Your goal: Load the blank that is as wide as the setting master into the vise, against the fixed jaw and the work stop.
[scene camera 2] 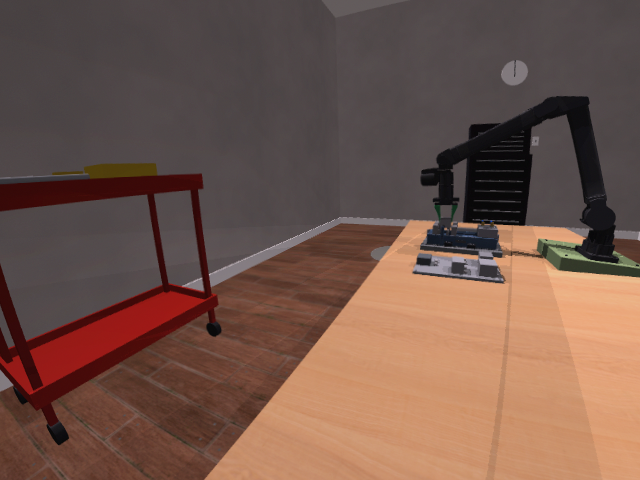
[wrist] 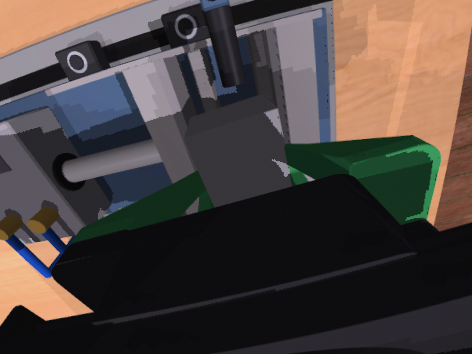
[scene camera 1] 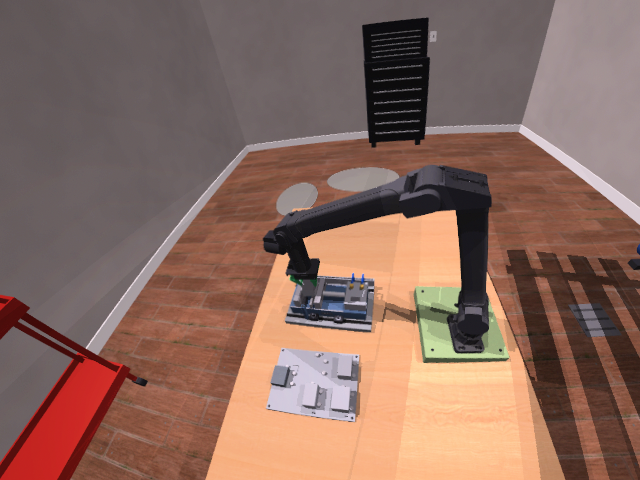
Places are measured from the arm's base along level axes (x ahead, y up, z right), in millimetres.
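Where they show: gripper, fingertip midpoint: point(scene camera 2: 445, 222) point(wrist: 245, 166) point(scene camera 1: 309, 285); arm's base, link origin: point(scene camera 2: 594, 256) point(scene camera 1: 464, 334).
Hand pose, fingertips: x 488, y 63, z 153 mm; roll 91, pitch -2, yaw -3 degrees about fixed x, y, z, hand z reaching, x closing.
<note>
Each offset is from my fingertips to the centre of the thing. "spot": to the spot under its first point.
My gripper point(scene camera 1: 305, 283) point(scene camera 2: 446, 212) point(wrist: 245, 166), with green fingers pointing down, is shut on a grey blank @[dz -2, dx -1, dy -1 mm] point(scene camera 2: 445, 223) point(wrist: 237, 145). The blank is over the left end of the blue vise @[dz -14, dx -65, dy -52 mm] point(scene camera 1: 330, 312) point(scene camera 2: 465, 240) point(wrist: 100, 107), between the fixed jaw point(wrist: 300, 75) and the movable jaw point(wrist: 162, 107). The work stop, a dark rod @[dz -59, dx +10, dy -11 mm] point(wrist: 225, 52), stands beyond the blank in the wrist view. The blank's underside and any contact with jaws or stop are hidden. A darker block @[dz -285, dx +68, dy -81 mm] point(scene camera 1: 279, 375) point(scene camera 2: 423, 259), possibly the setting master, sits on the grey plate @[dz -289, dx -35, dy -97 mm] point(scene camera 1: 305, 379).
Several lighter blocks sit on the plate, including one at its back right point(scene camera 1: 345, 368), one at front middle point(scene camera 1: 310, 394) and one at front right point(scene camera 1: 340, 397). Two blue levers @[spot: dz +18, dx -177, dy +7 mm] point(wrist: 31, 257) rise at the vise's other end. The arm stands on a green base point(scene camera 1: 431, 341).
</note>
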